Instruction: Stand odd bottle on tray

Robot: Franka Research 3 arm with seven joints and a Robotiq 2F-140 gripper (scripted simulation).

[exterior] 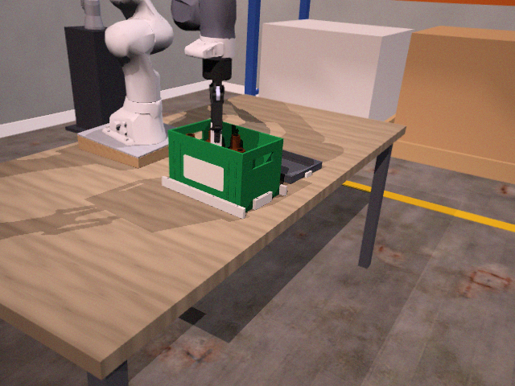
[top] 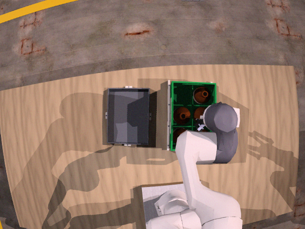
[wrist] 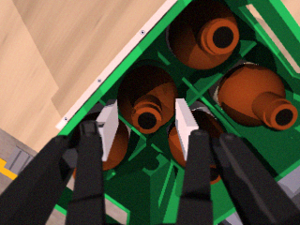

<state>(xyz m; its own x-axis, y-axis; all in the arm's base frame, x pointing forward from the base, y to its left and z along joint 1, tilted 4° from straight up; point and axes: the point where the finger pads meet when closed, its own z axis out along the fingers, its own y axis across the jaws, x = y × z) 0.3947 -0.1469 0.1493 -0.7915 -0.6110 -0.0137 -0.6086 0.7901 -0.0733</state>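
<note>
The green crate is 40 mm to the left of my hand and 90 mm below it. Round my hand: dark grey tray (30 mm ahead, 320 mm to the left, 160 mm below); then brown bottle (90 mm ahead, 10 mm to the right, 90 mm below).
</note>
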